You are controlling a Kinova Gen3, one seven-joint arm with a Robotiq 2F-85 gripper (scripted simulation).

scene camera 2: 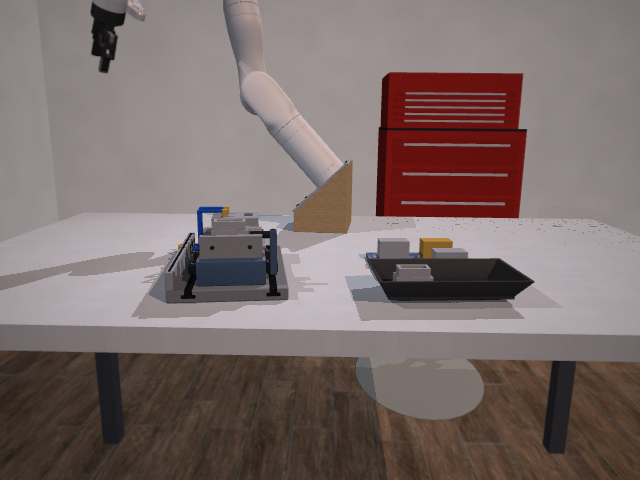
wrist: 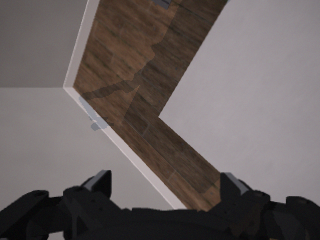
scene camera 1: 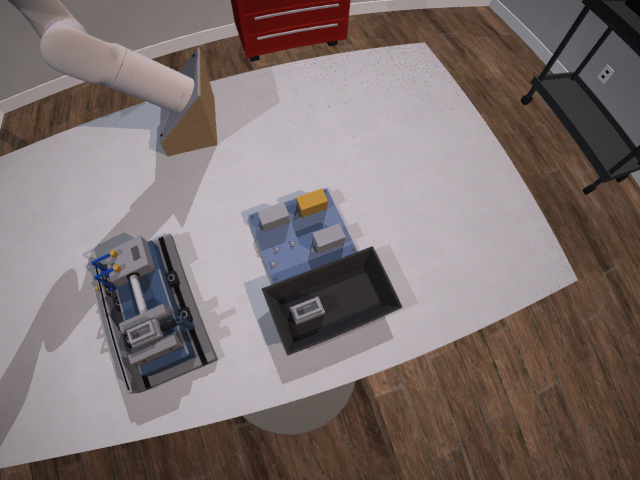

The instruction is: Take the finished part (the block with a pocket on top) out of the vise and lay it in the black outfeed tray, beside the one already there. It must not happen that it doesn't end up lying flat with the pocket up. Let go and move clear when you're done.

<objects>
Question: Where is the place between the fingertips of my gripper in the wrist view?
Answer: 165, 183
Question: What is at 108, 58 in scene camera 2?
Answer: My gripper.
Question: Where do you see a blue fixture plate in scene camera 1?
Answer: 290, 261
</objects>
